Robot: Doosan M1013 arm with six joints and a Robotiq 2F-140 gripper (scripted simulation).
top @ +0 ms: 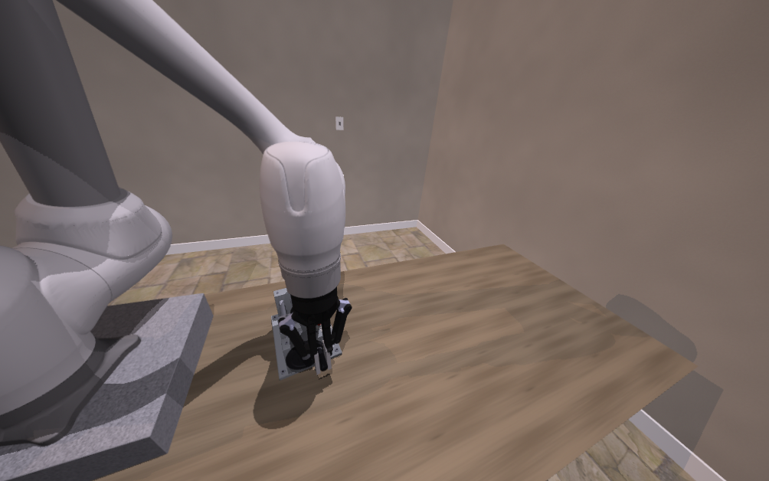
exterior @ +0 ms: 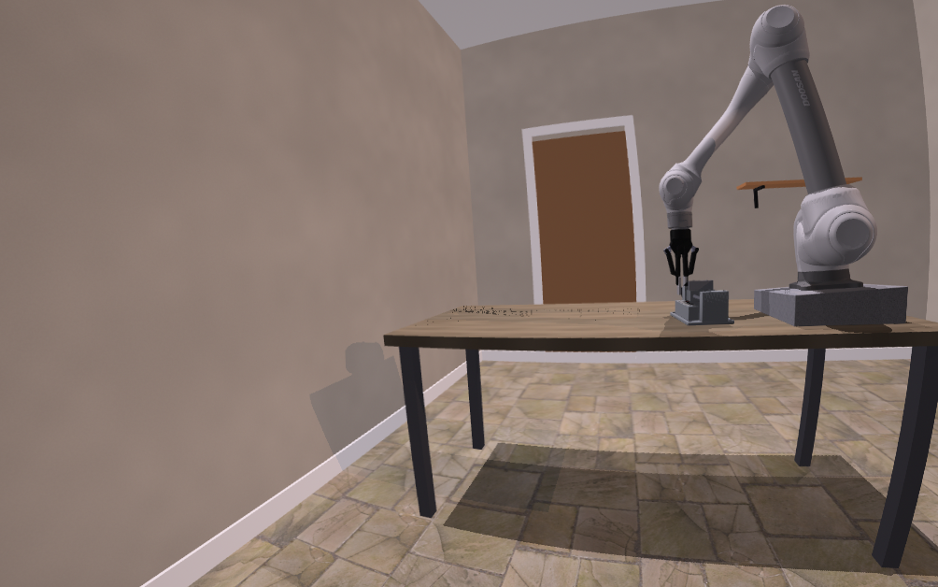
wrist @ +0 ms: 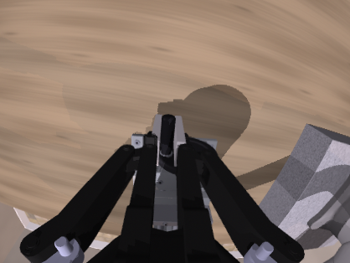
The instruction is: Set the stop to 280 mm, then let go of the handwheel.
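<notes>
Right now the handwheel is 20 mm to the left of my hand, 20 mm below it and 10 mm behind it.
</notes>
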